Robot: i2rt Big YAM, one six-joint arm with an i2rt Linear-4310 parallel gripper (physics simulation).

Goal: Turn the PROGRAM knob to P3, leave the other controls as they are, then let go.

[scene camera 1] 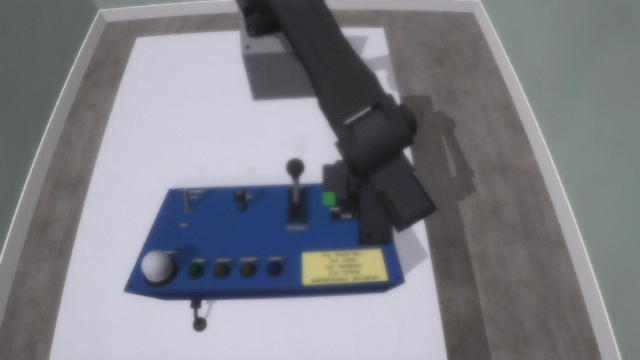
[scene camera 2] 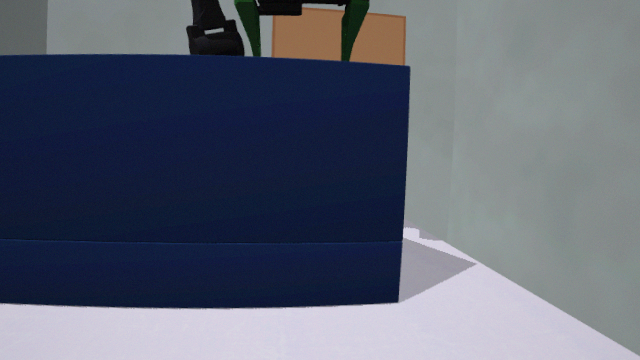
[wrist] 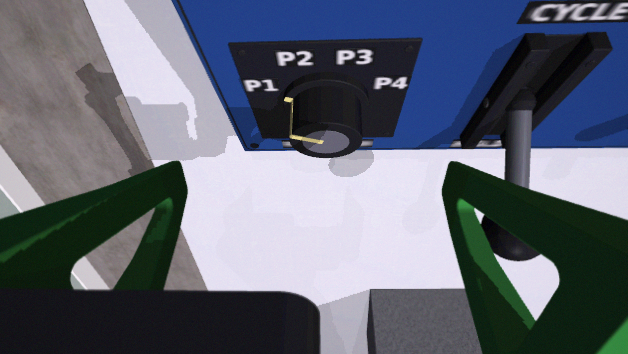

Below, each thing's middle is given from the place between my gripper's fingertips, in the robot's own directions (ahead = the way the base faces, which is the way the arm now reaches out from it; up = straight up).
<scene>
My hand is 11 cm to the left of the black-ball lever (wrist: 519, 111), 9 cm past it and 7 cm above it. The rest, counted from my hand: blue console (scene camera 2: 141, 180): 19 cm to the right, 10 cm below, 2 cm ahead.
</scene>
